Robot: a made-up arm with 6 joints. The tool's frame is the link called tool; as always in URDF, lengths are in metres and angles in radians. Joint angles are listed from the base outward.
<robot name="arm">
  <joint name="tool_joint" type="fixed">
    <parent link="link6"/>
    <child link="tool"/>
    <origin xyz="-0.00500 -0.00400 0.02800" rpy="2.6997 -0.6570 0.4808"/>
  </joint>
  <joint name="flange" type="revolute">
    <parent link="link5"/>
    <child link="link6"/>
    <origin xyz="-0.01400 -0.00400 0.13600" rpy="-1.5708 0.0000 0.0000"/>
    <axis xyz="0 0 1"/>
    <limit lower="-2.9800" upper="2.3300"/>
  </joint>
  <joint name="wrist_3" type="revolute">
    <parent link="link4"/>
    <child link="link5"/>
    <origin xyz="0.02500 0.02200 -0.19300" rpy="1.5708 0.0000 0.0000"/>
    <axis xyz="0 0 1"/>
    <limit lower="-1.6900" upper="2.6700"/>
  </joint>
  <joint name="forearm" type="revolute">
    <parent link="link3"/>
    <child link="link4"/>
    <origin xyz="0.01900 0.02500 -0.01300" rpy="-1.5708 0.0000 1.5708"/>
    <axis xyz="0 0 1"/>
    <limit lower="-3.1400" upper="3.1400"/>
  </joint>
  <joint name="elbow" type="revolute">
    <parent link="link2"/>
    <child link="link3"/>
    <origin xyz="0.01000 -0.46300 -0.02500" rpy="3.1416 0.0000 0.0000"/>
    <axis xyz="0 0 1"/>
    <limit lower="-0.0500" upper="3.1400"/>
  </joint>
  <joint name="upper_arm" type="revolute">
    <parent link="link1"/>
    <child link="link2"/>
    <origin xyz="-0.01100 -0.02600 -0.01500" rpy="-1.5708 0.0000 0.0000"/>
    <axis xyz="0 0 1"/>
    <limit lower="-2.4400" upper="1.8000"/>
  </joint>
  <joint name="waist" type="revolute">
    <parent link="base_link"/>
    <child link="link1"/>
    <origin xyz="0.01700 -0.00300 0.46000" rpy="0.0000 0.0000 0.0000"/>
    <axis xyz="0 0 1"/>
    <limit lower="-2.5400" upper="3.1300"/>
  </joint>
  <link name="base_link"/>
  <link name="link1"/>
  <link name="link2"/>
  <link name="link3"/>
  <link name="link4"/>
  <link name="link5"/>
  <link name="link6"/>
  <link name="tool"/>
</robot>
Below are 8 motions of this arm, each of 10 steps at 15 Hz.
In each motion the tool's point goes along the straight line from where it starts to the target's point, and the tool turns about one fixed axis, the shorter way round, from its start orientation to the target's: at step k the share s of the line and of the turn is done. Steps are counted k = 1, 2, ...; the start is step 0. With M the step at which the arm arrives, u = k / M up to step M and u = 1 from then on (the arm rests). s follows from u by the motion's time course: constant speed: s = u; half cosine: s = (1 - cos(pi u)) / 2; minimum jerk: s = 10 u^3 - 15 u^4 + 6 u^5.
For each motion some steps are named. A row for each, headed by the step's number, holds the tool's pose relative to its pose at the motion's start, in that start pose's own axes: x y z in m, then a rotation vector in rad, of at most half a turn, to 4 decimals.
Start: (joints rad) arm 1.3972 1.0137 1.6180 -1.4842 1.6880 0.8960
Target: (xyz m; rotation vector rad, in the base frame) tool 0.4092 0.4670 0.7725 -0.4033 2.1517 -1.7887
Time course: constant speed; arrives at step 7
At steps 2, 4, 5, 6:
2: -0.0305 -0.0271 0.0672 -0.0737 -0.0045 0.1828
4: -0.0610 -0.0543 0.1344 -0.1475 -0.0089 0.3657
5: -0.0762 -0.0678 0.1680 -0.1843 -0.0111 0.4571
6: -0.0915 -0.0814 0.2016 -0.2212 -0.0134 0.5485

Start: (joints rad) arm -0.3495 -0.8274 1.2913 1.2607 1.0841 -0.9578
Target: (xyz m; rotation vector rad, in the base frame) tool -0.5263 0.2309 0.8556 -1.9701 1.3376 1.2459
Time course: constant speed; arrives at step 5
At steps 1, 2, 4, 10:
1: -0.0026 -0.0155 0.0173 0.0190 0.0239 0.0107
2: -0.0051 -0.0310 0.0346 0.0381 0.0479 0.0214
4: -0.0103 -0.0621 0.0691 0.0761 0.0958 0.0428
10: -0.0128 -0.0776 0.0864 0.0952 0.1197 0.0536

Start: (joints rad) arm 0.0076 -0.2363 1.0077 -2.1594 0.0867 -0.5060
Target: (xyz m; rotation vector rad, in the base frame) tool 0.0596 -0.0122 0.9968 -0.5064 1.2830 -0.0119
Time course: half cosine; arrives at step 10
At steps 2, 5, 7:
2: 0.0066 0.0012 0.0005 -0.0621 -0.0079 0.0341
5: 0.0344 0.0062 0.0026 -0.3252 -0.0414 0.1788
7: 0.0546 0.0099 0.0042 -0.5164 -0.0658 0.2838

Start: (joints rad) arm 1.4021 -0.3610 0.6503 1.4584 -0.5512 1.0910
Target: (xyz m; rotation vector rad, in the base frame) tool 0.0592 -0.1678 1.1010 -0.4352 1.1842 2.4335
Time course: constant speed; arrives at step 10
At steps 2, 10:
2: 0.0017 -0.0107 0.0049 -0.0596 -0.0053 0.1432
10: 0.0084 -0.0537 0.0246 -0.2978 -0.0266 0.7159

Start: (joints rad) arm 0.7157 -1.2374 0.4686 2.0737 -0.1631 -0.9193
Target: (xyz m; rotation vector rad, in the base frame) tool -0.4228 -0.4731 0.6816 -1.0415 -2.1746 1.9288
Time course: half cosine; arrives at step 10
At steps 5, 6, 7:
5: -0.0218 0.0532 -0.0387 -0.6560 -0.2248 0.0237
6: -0.0286 0.0697 -0.0507 -0.8587 -0.2943 0.0311
7: -0.0347 0.0845 -0.0615 -1.0416 -0.3569 0.0377

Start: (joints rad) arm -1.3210 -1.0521 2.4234 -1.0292 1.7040 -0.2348
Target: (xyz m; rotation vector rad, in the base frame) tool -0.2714 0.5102 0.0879 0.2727 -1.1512 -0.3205
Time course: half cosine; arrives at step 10
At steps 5, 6, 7, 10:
5: -0.1142 -0.2751 0.0004 -0.4223 -0.2672 0.1939
6: -0.1495 -0.3601 0.0005 -0.5528 -0.3497 0.2538
7: -0.1813 -0.4368 0.0006 -0.6705 -0.4242 0.3078
10: -0.2284 -0.5502 0.0008 -0.8446 -0.5343 0.3878

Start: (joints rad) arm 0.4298 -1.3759 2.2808 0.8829 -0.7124 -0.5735
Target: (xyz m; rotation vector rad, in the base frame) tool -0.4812 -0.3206 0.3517 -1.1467 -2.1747 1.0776
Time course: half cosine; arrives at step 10
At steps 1, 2, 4, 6, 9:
1: -0.0002 -0.0007 0.0002 0.0072 0.0050 -0.0207
2: -0.0006 -0.0029 0.0007 0.0281 0.0194 -0.0806
4: -0.0023 -0.0104 0.0025 0.1016 0.0701 -0.2917
6: -0.0044 -0.0197 0.0048 0.1925 0.1328 -0.5526
9: -0.0065 -0.0294 0.0072 0.2870 0.1980 -0.8236

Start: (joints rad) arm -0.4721 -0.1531 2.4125 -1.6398 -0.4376 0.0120
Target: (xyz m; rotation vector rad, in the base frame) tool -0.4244 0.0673 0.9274 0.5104 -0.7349 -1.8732
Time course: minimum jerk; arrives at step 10
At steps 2, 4, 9, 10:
2: 0.0077 -0.0148 0.0064 -0.0034 -0.0154 0.0169
4: 0.0423 -0.0812 0.0351 -0.0185 -0.0846 0.0925
9: 0.1321 -0.2537 0.1097 -0.0578 -0.2643 0.2888
10: 0.1333 -0.2559 0.1107 -0.0583 -0.2666 0.2913

